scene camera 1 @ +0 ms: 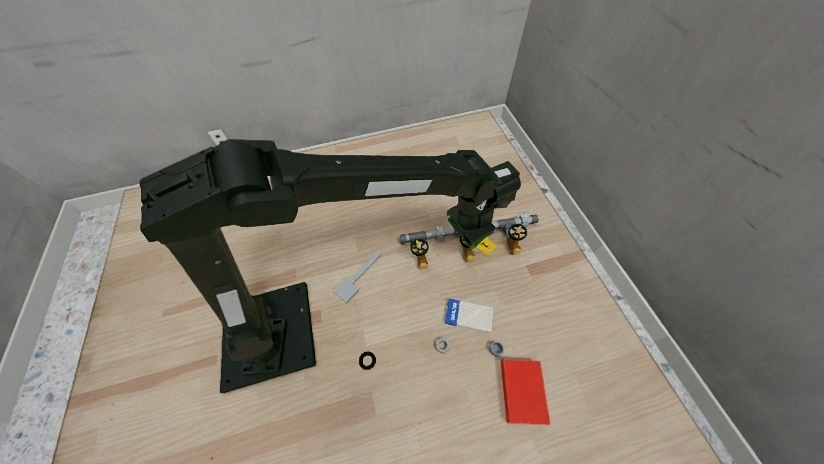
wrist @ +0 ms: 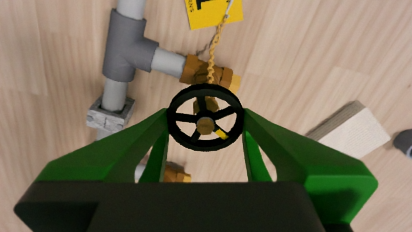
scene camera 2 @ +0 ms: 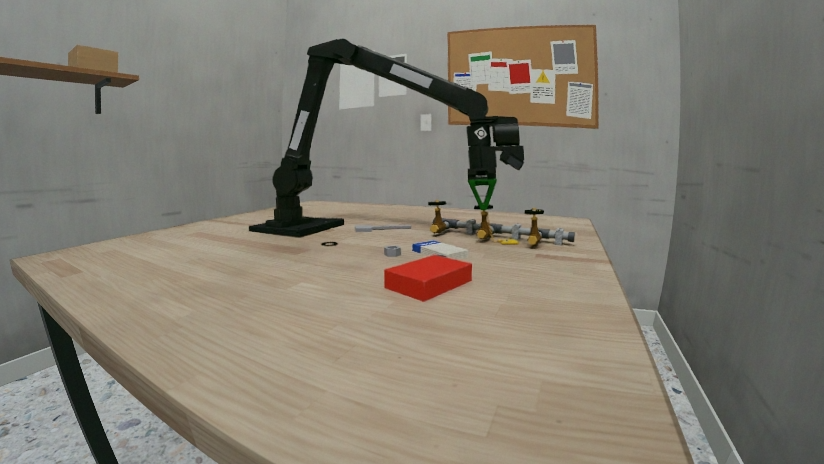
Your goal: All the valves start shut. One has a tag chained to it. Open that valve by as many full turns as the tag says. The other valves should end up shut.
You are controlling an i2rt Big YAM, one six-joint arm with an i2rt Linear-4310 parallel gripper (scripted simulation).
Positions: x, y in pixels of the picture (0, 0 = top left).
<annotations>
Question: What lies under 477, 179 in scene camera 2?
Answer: My gripper.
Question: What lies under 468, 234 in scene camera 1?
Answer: My gripper.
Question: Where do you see a red block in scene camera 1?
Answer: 525, 399
</annotations>
